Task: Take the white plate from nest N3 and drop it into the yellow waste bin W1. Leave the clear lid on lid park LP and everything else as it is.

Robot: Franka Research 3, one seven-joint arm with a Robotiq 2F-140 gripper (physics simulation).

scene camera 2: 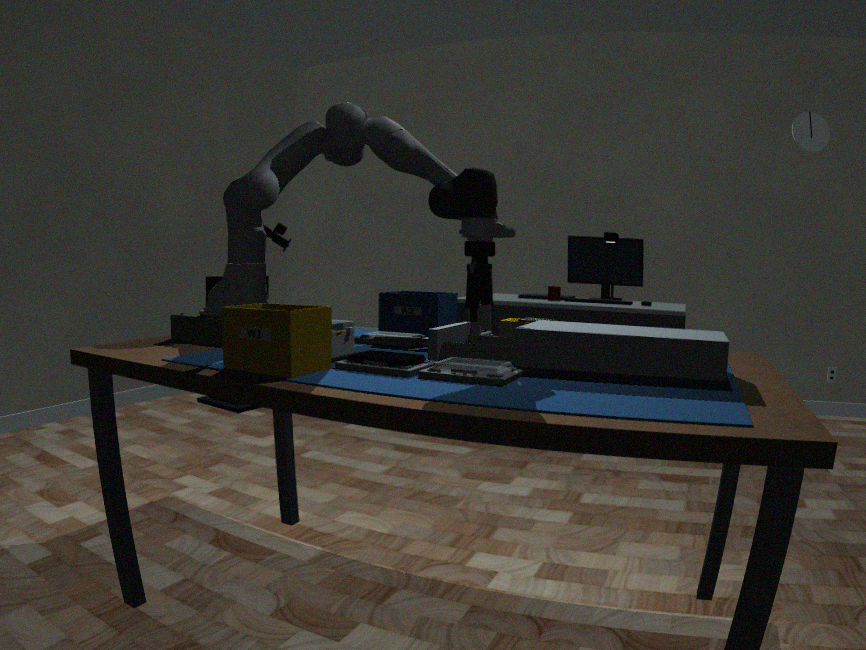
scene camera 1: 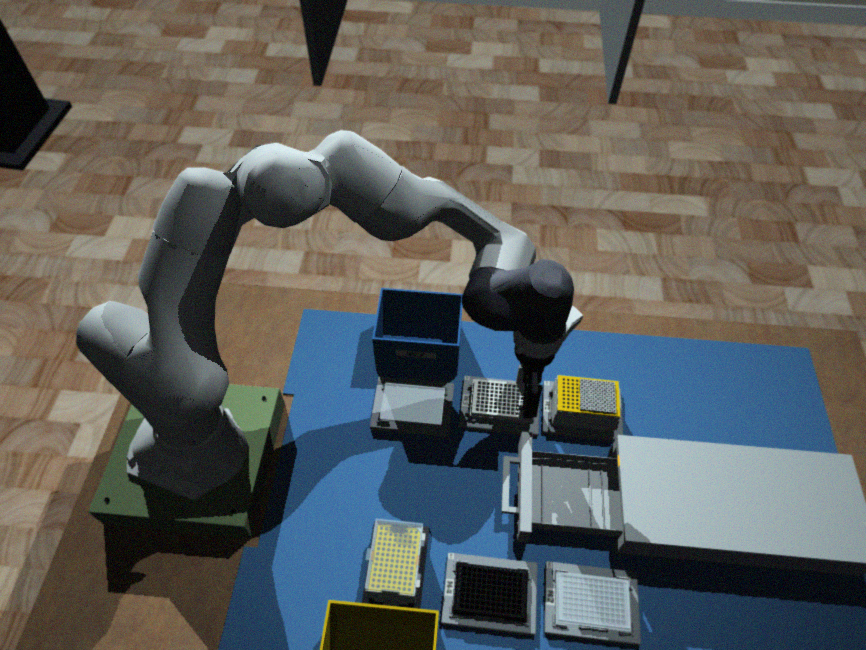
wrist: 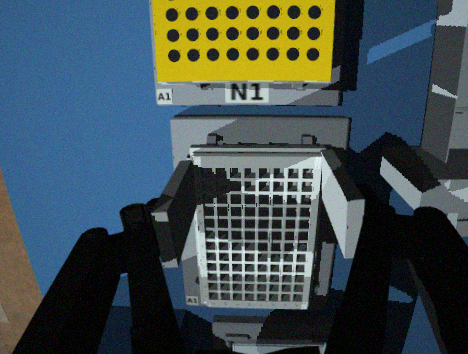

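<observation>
The white plate [scene camera 1: 493, 397] [wrist: 259, 235], a grid of square wells, is between the gripper's fingers, gripped near its end towards N1. It looks level and slightly above nest N3 [wrist: 200, 131], whose label is hidden. My gripper [scene camera 1: 529, 397] [scene camera 2: 477, 327] [wrist: 256, 177] points down and is shut on the white plate, one finger on each long side. The yellow waste bin W1 [scene camera 1: 381, 607] [scene camera 2: 307, 342] stands open at the table's near left; its lower part is cut off in scene camera 1. A clear flat lid [scene camera 1: 414, 403] lies on a grey holder left of the plate; its label is unreadable.
A yellow rack [scene camera 1: 570, 393] [wrist: 245, 70] stands on N1, close beside N3. The blue bin [scene camera 1: 418, 360] [scene camera 2: 419, 311] is behind. A grey instrument [scene camera 1: 734, 496] [scene camera 2: 629, 353] has its drawer [scene camera 1: 526, 489] open near the gripper. A yellow-dotted rack [scene camera 1: 395, 559], black plate [scene camera 1: 491, 592] and pale plate [scene camera 1: 593, 601] stand in front.
</observation>
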